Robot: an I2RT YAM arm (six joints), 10 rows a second.
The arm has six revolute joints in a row. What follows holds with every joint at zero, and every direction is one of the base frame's. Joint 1 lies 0.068 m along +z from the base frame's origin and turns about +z. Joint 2 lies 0.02 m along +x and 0.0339 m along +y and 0.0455 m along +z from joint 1 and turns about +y. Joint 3 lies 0.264 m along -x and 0.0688 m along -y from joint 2 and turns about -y. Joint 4 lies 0.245 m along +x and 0.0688 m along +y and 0.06 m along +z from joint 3 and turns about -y. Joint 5 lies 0.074 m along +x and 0.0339 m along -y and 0.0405 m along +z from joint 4 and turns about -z. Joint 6 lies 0.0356 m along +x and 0.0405 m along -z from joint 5 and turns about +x. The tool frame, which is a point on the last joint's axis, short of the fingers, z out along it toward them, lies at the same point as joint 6; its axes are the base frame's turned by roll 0, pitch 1.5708 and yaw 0 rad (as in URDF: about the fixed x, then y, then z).
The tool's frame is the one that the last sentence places.
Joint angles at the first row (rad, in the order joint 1, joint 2, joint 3, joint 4, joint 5, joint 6):
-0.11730, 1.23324, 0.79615, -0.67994, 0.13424, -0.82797
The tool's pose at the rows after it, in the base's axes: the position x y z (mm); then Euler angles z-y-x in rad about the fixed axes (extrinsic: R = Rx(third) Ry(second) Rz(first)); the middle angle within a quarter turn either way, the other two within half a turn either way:
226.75, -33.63, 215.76, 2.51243, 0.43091, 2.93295
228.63, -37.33, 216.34, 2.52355, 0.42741, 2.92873
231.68, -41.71, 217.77, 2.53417, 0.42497, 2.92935
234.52, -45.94, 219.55, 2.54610, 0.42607, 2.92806
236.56, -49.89, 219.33, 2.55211, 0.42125, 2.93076
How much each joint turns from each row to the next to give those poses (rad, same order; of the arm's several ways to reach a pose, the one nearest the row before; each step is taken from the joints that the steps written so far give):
-0.00912, 0.00359, 0.00446, 0.00328, 0.00019, -0.00481
-0.01517, 0.01021, 0.00924, 0.00016, -0.00221, -0.00401
-0.01777, 0.01487, 0.01594, -0.00153, -0.00785, -0.00489
-0.01655, 0.01239, 0.01512, 0.00043, -0.00644, -0.00371
-0.01581, 0.01320, 0.00913, 0.00037, -0.00815, -0.00655

